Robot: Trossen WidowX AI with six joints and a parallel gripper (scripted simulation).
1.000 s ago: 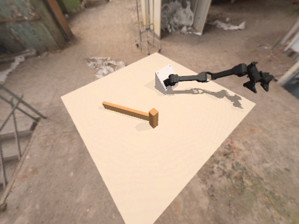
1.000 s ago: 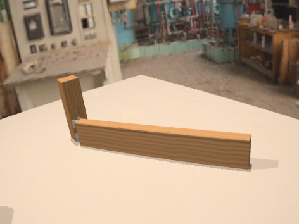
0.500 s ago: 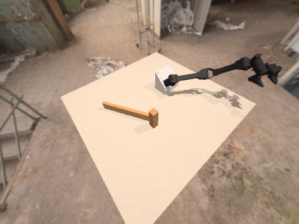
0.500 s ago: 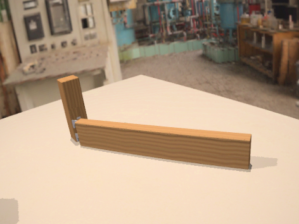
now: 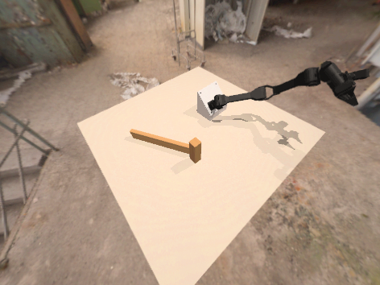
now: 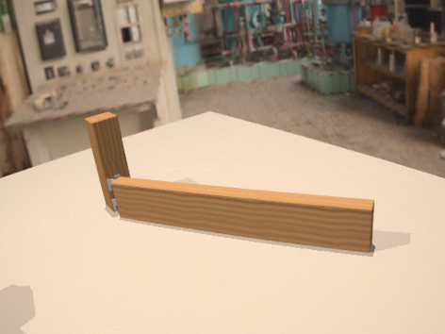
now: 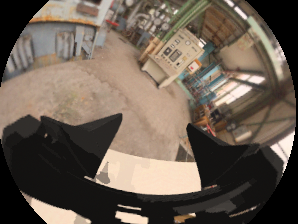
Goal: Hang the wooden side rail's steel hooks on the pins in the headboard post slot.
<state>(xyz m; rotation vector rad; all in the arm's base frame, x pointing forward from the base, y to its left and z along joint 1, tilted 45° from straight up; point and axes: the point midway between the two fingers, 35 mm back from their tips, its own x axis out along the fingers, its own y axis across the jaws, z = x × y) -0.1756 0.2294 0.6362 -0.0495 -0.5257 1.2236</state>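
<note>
Right now my gripper tip is 54 cm short of the headboard post, 43 cm to the left of it and 29 cm above it.
</note>
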